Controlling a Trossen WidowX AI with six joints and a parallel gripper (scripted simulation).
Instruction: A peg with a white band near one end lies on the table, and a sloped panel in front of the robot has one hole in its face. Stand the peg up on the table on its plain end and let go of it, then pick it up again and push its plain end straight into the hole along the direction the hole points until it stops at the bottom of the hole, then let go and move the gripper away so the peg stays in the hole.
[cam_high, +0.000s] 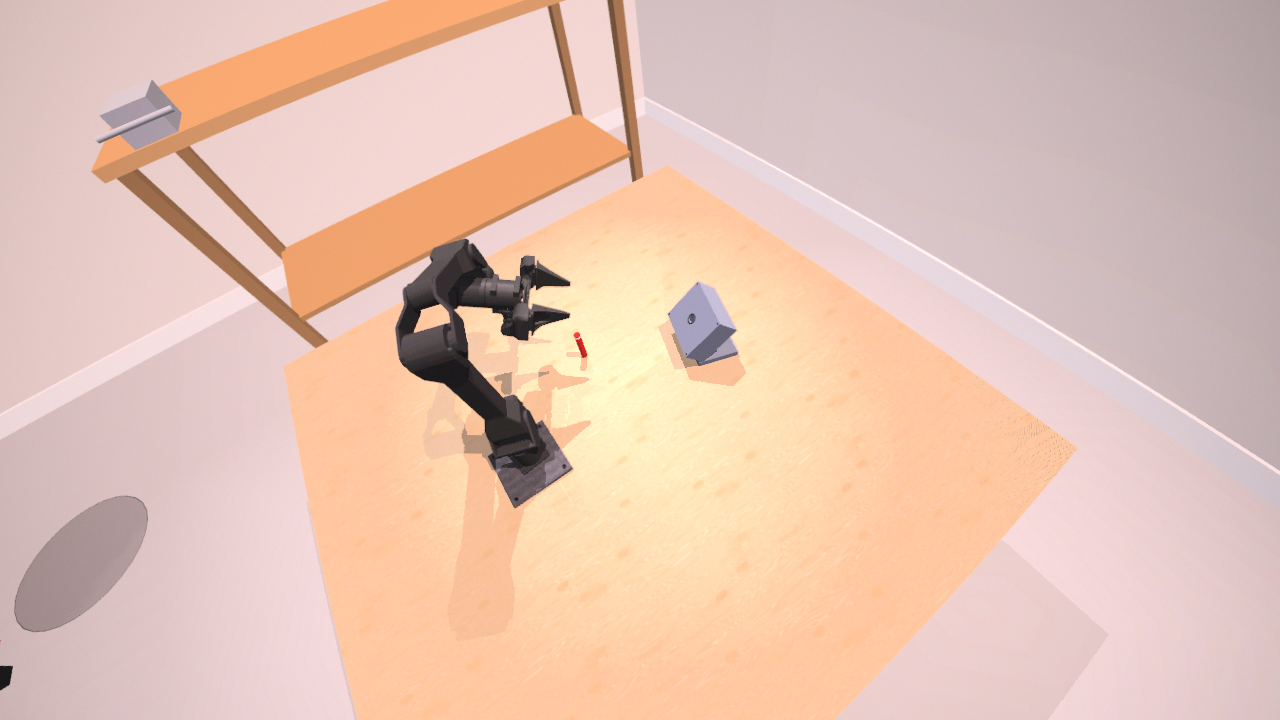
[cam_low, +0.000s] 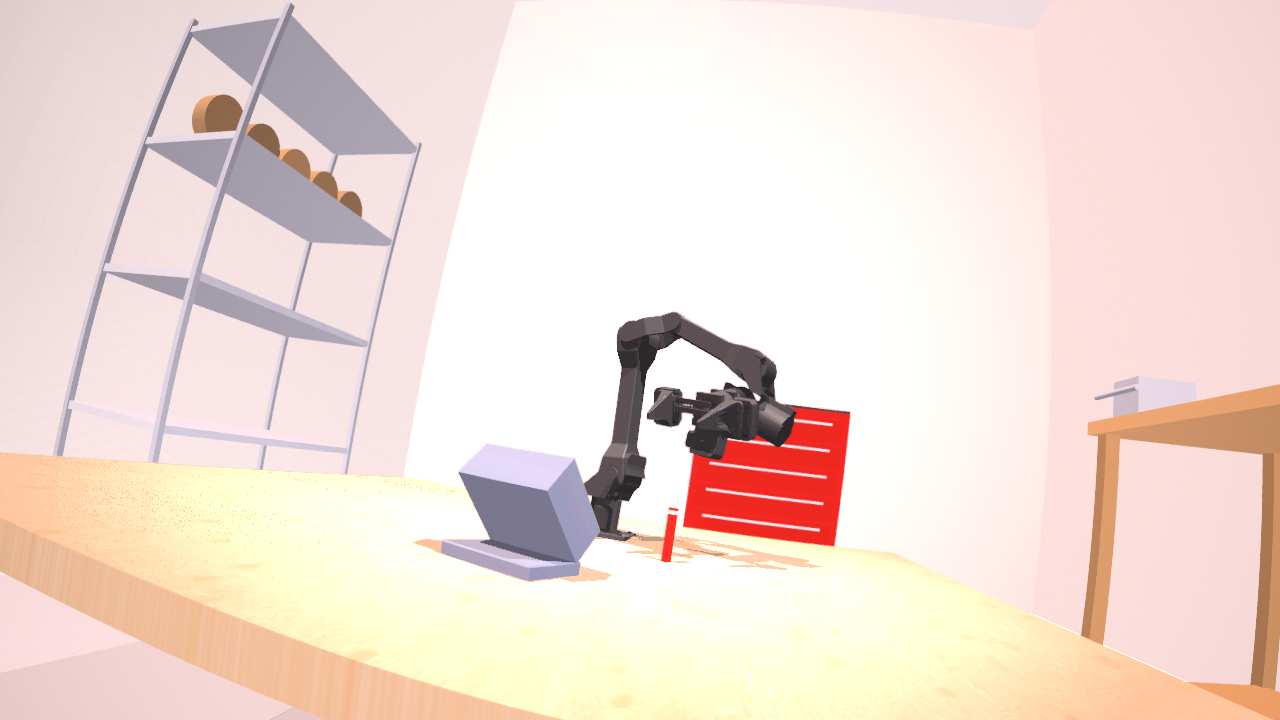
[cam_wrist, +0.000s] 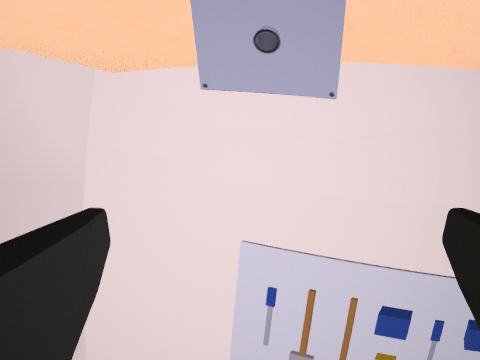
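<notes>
The red peg lies 150 mm below my gripper tip, 20 mm to the left of it and 10 mm behind it. The rest, counted from my gripper tip: grey sloped panel (220 mm ahead, 140 mm to the right, 130 mm below).
</notes>
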